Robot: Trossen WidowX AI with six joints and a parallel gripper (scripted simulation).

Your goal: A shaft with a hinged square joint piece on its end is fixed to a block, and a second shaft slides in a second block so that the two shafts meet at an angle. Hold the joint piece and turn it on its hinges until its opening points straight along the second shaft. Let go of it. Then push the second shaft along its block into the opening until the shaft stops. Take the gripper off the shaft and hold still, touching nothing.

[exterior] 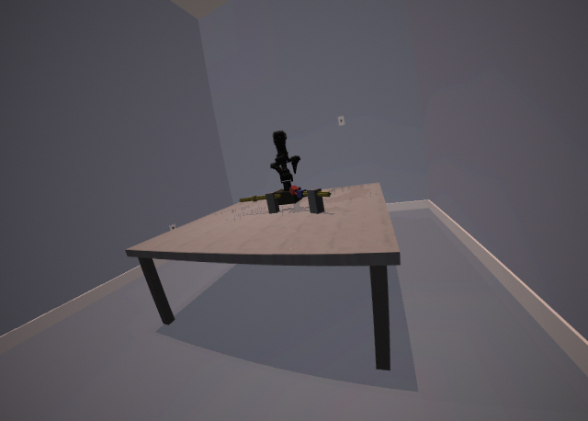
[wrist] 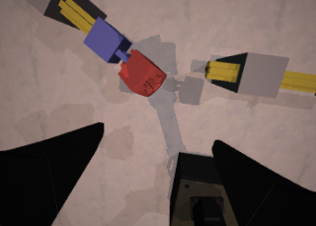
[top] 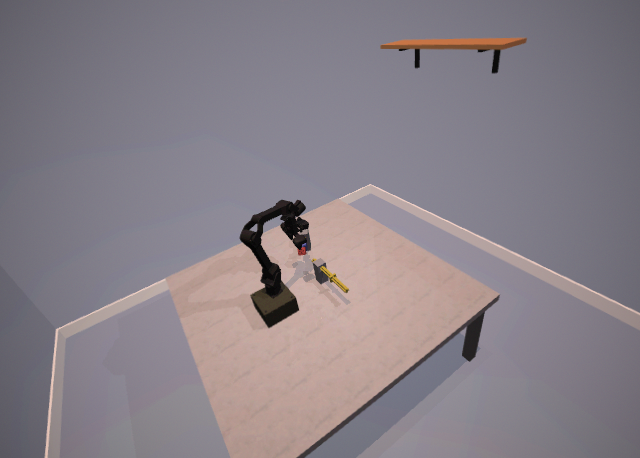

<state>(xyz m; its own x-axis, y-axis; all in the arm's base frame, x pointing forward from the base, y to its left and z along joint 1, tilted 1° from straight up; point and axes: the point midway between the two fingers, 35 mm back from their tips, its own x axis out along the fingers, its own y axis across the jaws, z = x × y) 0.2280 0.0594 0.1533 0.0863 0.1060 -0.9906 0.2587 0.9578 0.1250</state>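
The red joint piece lies 9 cm below my gripper tip, 5 cm ahead of it and 3 cm to the left of it.
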